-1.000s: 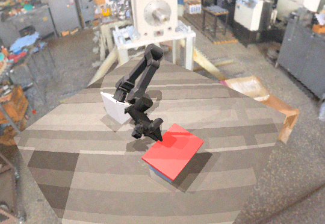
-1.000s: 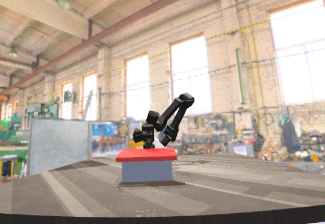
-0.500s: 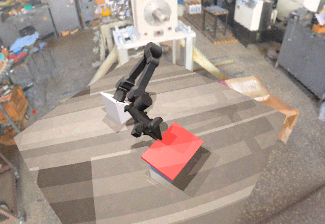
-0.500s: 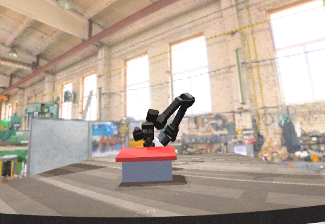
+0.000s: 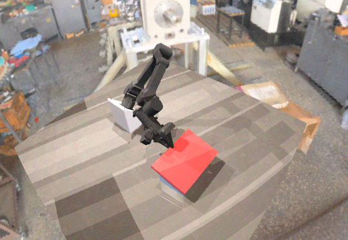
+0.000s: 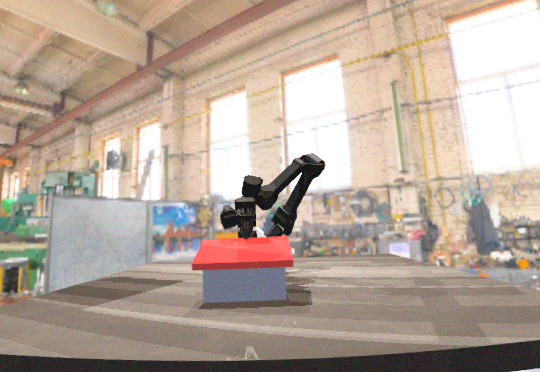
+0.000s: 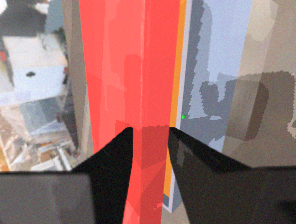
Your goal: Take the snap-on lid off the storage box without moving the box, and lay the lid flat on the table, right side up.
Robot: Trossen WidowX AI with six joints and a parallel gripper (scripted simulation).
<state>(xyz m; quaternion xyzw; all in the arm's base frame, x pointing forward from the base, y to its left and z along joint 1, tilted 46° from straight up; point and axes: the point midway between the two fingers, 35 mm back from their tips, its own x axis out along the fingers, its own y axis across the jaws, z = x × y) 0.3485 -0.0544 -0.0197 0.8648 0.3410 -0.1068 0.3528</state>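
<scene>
Right now my gripper tip is 80 mm short of the flat red lid and 20 mm above it. Also, from my gripper tip: storage box: 70 mm ahead, 90 mm below.
</scene>
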